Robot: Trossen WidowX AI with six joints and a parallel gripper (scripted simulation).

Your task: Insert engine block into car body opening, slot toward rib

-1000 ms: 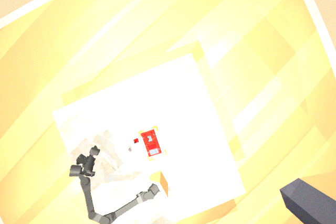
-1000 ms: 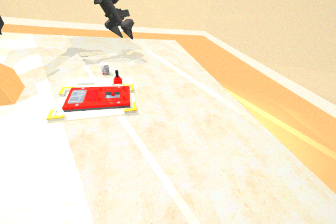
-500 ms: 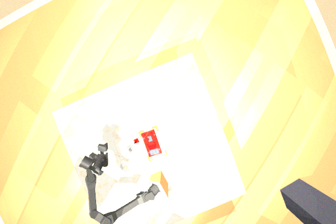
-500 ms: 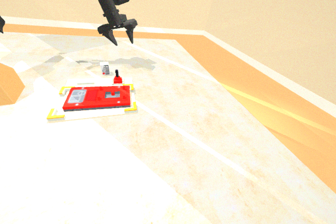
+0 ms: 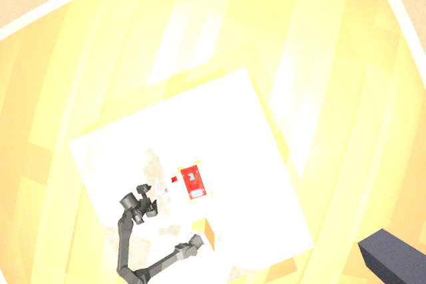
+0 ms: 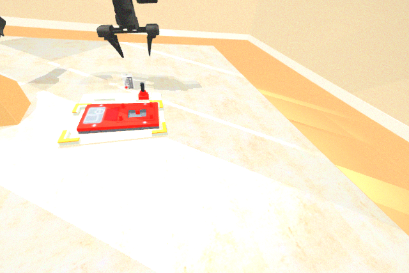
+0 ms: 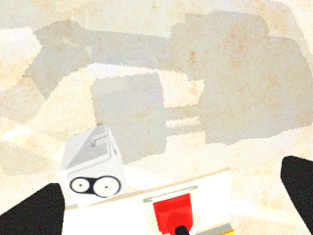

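My gripper tip is 4 cm past the engine block, 2 cm to the left of it and 8 cm above it.
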